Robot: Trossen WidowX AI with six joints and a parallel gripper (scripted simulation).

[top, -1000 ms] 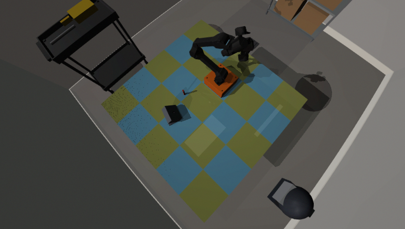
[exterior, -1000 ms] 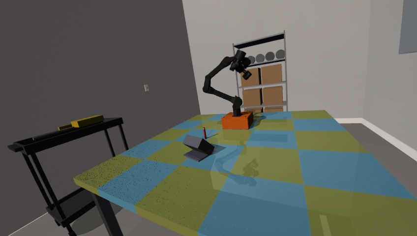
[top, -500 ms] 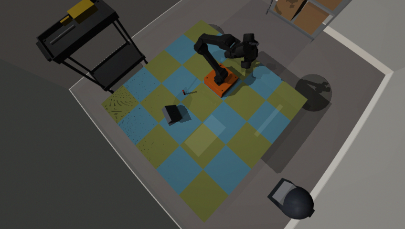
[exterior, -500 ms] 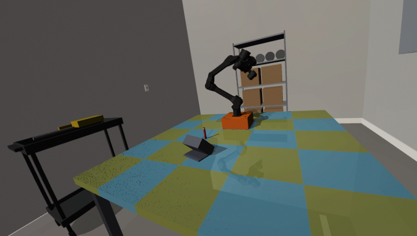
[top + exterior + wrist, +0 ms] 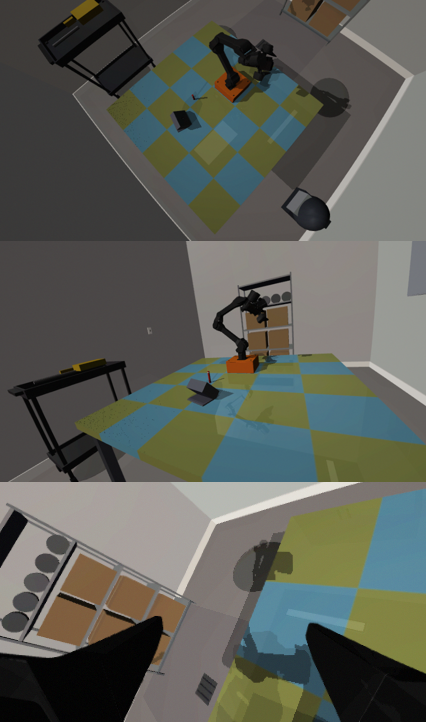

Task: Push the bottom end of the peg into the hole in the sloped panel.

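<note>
Right now the red round peg is 440 mm ahead of my gripper tip, 280 mm to the right of it and 320 mm below it. The rest, counted from my gripper tip: dark sloped panel 620 mm ahead, 190 mm to the right, 330 mm below.
</note>
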